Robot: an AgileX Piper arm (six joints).
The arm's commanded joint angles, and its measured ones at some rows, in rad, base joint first. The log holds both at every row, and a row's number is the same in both.
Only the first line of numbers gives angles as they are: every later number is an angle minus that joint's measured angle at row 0.
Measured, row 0:
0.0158, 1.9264, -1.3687, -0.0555, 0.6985, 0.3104
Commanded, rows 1 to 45:
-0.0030, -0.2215, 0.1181, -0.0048, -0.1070, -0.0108
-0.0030, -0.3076, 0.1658, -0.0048, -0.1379, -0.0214
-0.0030, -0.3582, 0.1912, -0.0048, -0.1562, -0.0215
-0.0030, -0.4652, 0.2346, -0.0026, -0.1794, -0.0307
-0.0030, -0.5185, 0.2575, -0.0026, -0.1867, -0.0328
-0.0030, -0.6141, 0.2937, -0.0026, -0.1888, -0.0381
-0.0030, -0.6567, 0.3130, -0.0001, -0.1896, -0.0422
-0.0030, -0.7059, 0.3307, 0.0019, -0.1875, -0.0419
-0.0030, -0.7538, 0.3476, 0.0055, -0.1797, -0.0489
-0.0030, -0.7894, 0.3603, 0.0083, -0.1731, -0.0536
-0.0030, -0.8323, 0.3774, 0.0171, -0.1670, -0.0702
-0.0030, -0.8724, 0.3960, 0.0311, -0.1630, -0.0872
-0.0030, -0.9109, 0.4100, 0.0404, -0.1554, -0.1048
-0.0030, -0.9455, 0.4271, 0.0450, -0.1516, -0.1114
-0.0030, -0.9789, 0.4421, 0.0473, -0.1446, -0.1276
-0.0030, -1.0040, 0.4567, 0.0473, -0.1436, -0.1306
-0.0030, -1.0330, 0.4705, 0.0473, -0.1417, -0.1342
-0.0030, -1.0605, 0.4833, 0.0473, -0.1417, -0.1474
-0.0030, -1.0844, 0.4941, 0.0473, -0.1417, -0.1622
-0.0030, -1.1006, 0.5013, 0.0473, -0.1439, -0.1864
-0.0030, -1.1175, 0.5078, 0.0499, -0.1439, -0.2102
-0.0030, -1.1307, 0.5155, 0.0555, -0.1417, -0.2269
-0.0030, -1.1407, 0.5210, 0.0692, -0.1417, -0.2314
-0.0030, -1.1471, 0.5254, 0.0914, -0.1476, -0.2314
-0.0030, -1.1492, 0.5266, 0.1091, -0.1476, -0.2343
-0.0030, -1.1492, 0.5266, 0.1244, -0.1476, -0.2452
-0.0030, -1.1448, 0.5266, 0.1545, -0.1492, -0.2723
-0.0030, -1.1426, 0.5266, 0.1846, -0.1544, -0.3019
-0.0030, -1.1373, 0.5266, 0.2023, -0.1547, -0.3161
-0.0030, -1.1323, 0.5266, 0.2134, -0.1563, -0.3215
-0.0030, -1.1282, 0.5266, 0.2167, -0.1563, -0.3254
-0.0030, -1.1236, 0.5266, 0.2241, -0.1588, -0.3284
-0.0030, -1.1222, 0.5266, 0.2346, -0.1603, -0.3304
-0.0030, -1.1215, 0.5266, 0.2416, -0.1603, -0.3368
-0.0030, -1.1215, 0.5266, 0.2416, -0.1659, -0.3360
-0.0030, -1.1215, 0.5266, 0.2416, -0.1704, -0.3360
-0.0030, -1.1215, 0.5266, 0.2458, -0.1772, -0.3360
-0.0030, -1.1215, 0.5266, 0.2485, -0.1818, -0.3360
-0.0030, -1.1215, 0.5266, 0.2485, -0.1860, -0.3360
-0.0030, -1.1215, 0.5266, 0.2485, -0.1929, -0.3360
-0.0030, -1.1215, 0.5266, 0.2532, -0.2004, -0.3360
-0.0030, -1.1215, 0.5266, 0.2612, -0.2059, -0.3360
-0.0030, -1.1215, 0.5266, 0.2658, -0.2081, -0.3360
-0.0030, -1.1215, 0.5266, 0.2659, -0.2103, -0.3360
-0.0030, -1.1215, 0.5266, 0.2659, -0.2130, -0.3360
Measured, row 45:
0.0000, -1.1142, 0.5340, 0.2474, -0.1238, -0.3269
